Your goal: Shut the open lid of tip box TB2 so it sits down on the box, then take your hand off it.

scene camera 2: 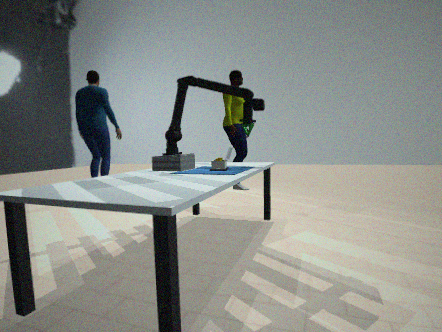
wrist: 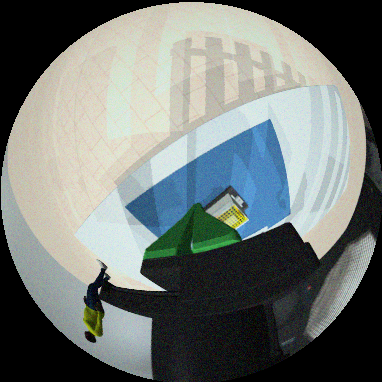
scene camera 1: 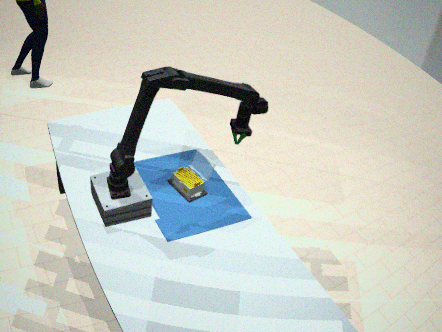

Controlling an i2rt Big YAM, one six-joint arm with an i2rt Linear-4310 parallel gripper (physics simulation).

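Where they show: gripper, fingertip midpoint: (scene camera 2: 247, 136) (wrist: 197, 207) (scene camera 1: 236, 144); arm's base at its link origin: (scene camera 2: 172, 155) (scene camera 1: 118, 187).
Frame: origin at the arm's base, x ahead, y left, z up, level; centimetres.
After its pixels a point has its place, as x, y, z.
The tip box (scene camera 1: 190, 183) (scene camera 2: 219, 164) {36.3, 0.5, -6.1} (wrist: 230, 212) {43.2, 3.5, 2.9}, grey-white with yellow tips, sits on a dark base on the blue mat (scene camera 1: 200, 217) {33.1, -12.7, -9.8} (wrist: 272, 160) {42.9, -14.7, -9.8}. No label reading TB2 is legible. Its clear lid (scene camera 1: 204, 164) {40.5, 7.8, 0.9} (scene camera 2: 229, 153) {42.3, 2.8, 0.7} stands open and tilted up, at the box side away from the arm's base; I cannot make it out in the wrist view. My gripper (scene camera 1: 237, 143) {53.1, 6.8, 11.2} (scene camera 2: 248, 136) {53.1, 6.8, 11.2} (wrist: 197, 207) {53.1, 6.8, 11.2} is shut and empty, its green fingertips together and pointing down. It hangs high above and outward of the box and lid, touching neither. The fingers hide part of the mat in the wrist view.
The arm's grey base block (scene camera 1: 122, 212) {-0.4, -10.4, -3.7} (scene camera 2: 173, 162) {7.8, -9.2, -4.5} stands on the white table (scene camera 1: 280, 285) {51.0, -55.3, -10.1} (scene camera 2: 90, 192) {28.7, -86.1, -10.1}, beside the mat. The table's far edge runs just beyond the mat. A person in yellow (scene camera 2: 233, 112) (wrist: 93, 320) and a person in blue (scene camera 2: 92, 115) stand beyond the table.
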